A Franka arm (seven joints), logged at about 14 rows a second.
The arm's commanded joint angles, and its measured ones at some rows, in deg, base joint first. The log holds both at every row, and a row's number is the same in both.
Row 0, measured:
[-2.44, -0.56, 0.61, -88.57, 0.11, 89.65, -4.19]
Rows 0 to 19, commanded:
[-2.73, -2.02, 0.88, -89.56, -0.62, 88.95, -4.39]
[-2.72, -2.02, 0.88, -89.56, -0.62, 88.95, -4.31]
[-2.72, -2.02, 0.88, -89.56, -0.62, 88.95, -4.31]
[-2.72, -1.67, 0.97, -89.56, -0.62, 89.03, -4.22]
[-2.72, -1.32, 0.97, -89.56, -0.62, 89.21, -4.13]
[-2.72, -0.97, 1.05, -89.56, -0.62, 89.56, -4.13]
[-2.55, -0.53, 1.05, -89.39, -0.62, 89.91, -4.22]
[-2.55, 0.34, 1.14, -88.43, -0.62, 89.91, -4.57]
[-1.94, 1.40, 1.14, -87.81, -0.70, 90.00, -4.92]
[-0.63, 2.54, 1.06, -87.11, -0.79, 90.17, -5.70]
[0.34, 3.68, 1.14, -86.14, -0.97, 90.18, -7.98]
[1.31, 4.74, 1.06, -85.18, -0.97, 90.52, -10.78]
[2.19, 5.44, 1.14, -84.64, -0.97, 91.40, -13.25]
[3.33, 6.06, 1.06, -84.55, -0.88, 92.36, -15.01]
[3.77, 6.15, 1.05, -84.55, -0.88, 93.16, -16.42]
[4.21, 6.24, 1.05, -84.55, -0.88, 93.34, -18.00]
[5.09, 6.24, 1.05, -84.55, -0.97, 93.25, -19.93]
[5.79, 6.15, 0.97, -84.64, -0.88, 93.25, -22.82]
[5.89, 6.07, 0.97, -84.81, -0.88, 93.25, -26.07]
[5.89, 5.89, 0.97, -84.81, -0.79, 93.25, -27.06]
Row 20, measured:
[5.40, 5.89, 1.36, -86.06, -0.20, 93.56, -22.62]
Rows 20 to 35, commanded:
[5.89, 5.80, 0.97, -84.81, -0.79, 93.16, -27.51]
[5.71, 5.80, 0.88, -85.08, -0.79, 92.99, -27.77]
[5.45, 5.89, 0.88, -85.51, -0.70, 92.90, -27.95]
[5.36, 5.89, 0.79, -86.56, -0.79, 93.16, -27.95]
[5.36, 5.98, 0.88, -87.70, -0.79, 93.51, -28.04]
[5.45, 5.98, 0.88, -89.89, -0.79, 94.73, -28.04]
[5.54, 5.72, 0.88, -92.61, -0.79, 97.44, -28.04]
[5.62, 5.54, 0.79, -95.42, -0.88, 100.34, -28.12]
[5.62, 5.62, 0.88, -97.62, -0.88, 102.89, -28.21]
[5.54, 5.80, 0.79, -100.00, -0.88, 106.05, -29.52]
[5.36, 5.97, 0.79, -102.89, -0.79, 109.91, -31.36]
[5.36, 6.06, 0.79, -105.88, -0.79, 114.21, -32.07]
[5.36, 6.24, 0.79, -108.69, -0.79, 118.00, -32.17]
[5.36, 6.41, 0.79, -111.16, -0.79, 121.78, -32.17]
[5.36, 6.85, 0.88, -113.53, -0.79, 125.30, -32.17]
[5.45, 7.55, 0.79, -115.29, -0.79, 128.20, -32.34]
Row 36, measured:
[5.57, 8.21, 0.80, -110.46, -0.33, 122.84, -31.06]
